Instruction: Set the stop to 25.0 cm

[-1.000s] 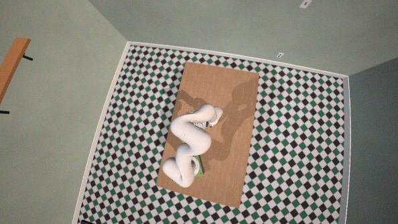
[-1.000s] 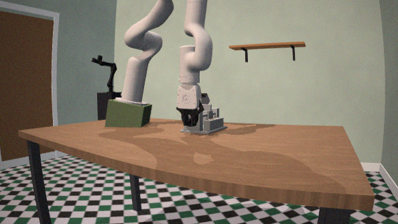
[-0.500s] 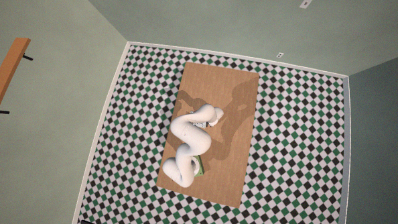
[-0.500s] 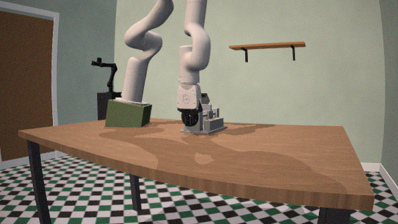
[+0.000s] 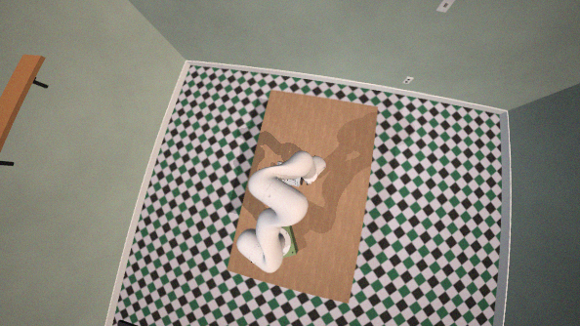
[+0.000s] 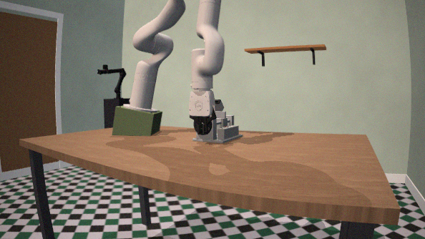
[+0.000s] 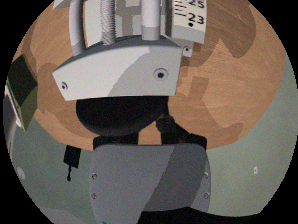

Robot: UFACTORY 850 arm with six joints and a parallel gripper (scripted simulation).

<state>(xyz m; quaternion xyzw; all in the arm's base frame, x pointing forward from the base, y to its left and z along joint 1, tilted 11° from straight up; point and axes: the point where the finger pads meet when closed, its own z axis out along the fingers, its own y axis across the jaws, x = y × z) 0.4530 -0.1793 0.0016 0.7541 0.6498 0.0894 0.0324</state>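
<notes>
Right now the handwheel is 2 cm to the left of my hand.
</notes>
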